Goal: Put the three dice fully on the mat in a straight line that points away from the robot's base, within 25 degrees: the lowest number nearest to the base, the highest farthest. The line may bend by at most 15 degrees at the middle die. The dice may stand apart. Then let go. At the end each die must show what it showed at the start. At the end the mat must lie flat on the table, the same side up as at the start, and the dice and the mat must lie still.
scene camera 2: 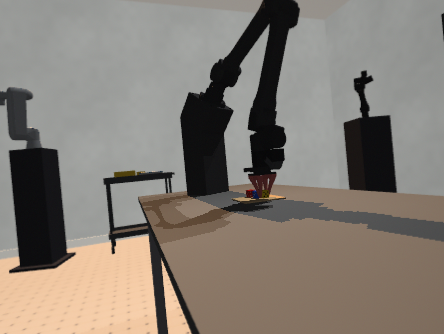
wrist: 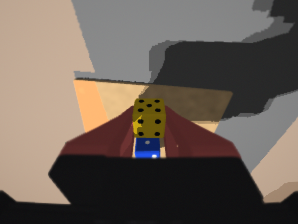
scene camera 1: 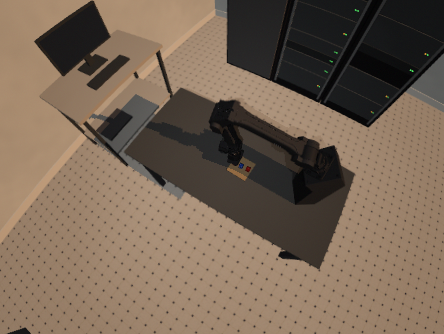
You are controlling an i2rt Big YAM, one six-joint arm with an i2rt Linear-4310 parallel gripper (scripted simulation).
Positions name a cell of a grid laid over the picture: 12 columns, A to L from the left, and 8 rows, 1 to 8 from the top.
Scene:
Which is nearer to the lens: the yellow die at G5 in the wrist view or the tan mat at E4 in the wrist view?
The yellow die.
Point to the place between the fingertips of the gripper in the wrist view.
At G4

